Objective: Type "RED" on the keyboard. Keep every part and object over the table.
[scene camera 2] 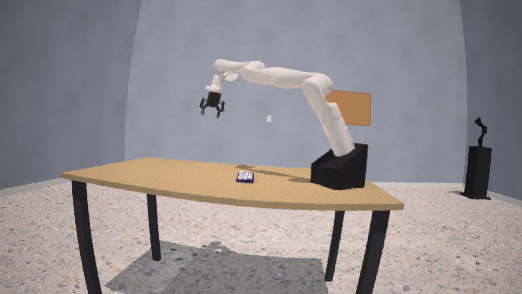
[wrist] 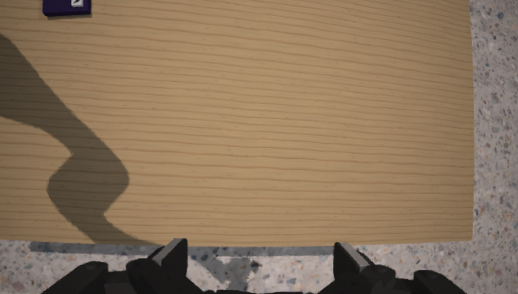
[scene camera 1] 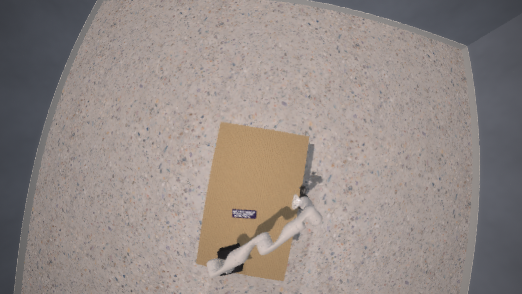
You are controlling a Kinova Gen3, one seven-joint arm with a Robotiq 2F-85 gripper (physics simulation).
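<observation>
A small dark purple keyboard with white keys lies flat on the wooden table. In the wrist view a corner of it with part of one white key shows at the top left; its letters are too small to read in the scene views. My gripper is open and empty, pointing down high above table height. It is at the table's right edge in scene camera 1, well to the side of the keyboard. In the wrist view its fingertips overlap the table edge and the floor.
The black arm base stands at the table's right end in scene camera 2. The arm's shadow falls across the table. An orange panel shows behind the arm. A black pedestal with a small dark arm stands far off on the floor.
</observation>
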